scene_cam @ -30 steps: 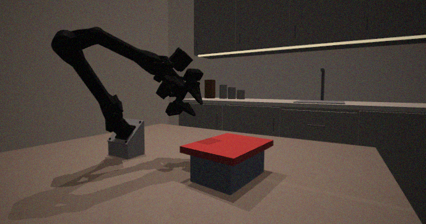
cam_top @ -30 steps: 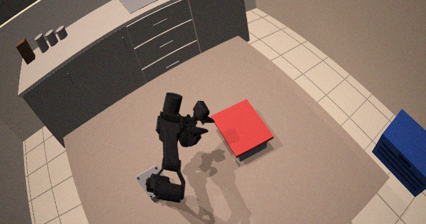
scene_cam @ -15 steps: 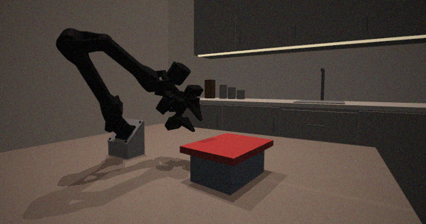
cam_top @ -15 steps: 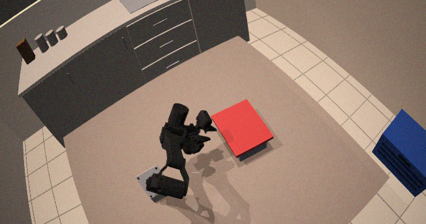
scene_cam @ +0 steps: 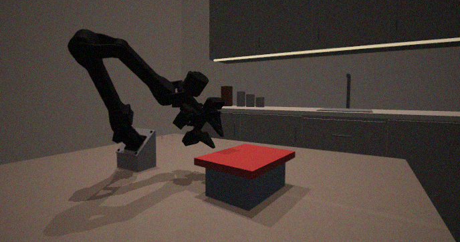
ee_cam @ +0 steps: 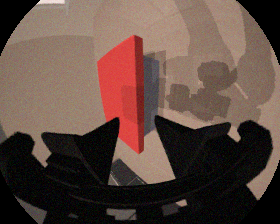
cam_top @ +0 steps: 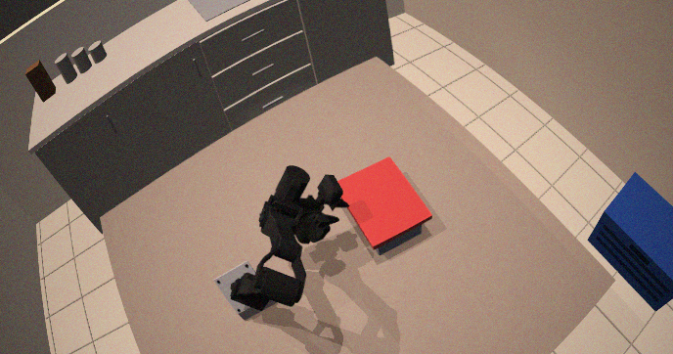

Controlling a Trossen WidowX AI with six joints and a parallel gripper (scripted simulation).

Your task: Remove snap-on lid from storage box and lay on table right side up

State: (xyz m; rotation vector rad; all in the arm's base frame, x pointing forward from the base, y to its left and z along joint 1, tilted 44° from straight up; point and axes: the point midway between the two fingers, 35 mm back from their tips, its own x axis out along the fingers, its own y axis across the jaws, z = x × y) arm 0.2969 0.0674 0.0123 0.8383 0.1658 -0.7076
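My gripper tip is now 110 mm short of the red lid, 20 mm to the left of it and 20 mm above it. Also, from my gripper tip: storage box 110 mm ahead, 70 mm below, 20 mm to the right.
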